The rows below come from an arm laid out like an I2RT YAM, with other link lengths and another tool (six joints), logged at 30 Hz.
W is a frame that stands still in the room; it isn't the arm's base.
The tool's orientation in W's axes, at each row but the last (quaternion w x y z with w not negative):
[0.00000, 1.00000, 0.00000, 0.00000]
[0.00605, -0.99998, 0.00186, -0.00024]
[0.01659, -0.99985, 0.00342, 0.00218]
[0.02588, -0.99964, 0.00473, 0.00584]
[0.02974, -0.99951, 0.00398, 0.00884]
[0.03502, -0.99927, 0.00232, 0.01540]
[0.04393, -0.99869, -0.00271, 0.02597]
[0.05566, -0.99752, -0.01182, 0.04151]
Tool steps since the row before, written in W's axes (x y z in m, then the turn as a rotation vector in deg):
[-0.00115, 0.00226, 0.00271, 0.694, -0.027, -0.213]
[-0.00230, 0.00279, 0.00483, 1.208, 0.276, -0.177]
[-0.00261, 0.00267, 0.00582, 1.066, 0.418, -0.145]
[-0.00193, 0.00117, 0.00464, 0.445, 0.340, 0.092]
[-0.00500, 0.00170, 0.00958, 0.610, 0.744, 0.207]
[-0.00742, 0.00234, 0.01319, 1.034, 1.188, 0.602]
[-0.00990, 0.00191, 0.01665, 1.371, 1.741, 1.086]
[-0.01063, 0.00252, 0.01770, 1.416, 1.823, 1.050]
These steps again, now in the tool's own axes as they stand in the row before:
[-0.00115, -0.00226, -0.00271, 0.694, 0.027, 0.213]
[-0.00231, -0.00284, -0.00480, 1.207, -0.278, 0.181]
[-0.00265, -0.00284, -0.00572, 1.064, -0.420, 0.154]
[-0.00200, -0.00139, -0.00455, 0.441, -0.349, -0.079]
[-0.00518, -0.00222, -0.00937, 0.601, -0.760, -0.173]
[-0.00783, -0.00321, -0.01276, 1.011, -1.233, -0.549]
[-0.01073, -0.00340, -0.01588, 1.326, -1.825, -0.999]
[-0.01196, -0.00469, -0.01636, 1.377, -1.902, -0.958]

